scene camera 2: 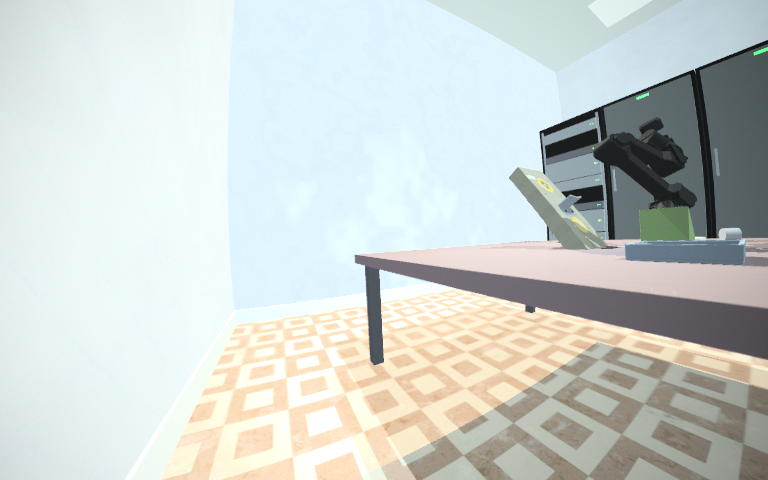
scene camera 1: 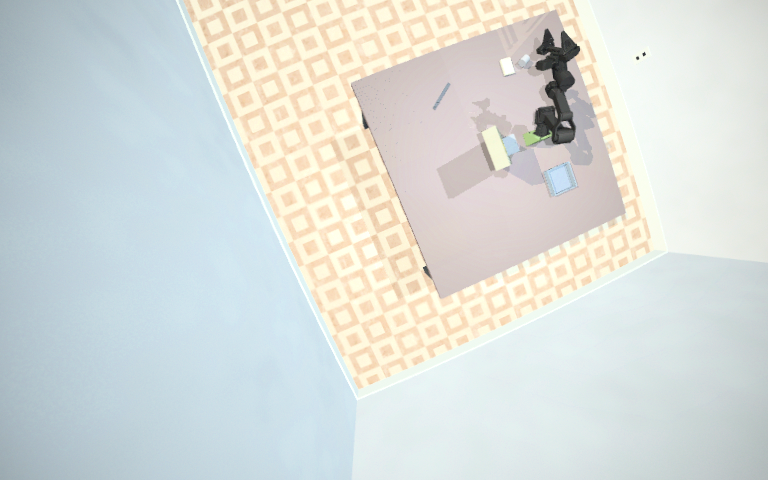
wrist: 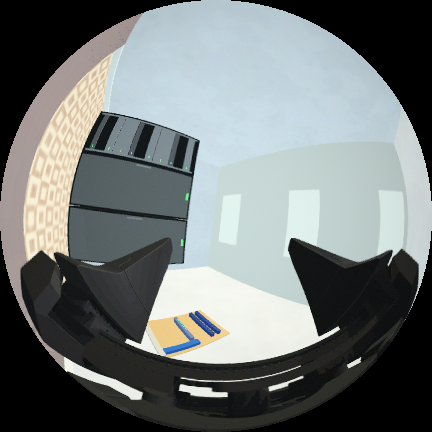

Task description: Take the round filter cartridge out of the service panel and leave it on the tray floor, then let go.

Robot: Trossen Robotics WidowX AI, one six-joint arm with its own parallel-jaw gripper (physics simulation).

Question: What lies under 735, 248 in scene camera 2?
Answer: A blue-grey tray.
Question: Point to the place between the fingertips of my gripper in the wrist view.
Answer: At 232, 244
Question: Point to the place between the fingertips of my gripper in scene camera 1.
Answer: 554, 29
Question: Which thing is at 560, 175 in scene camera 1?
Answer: A blue-grey tray.
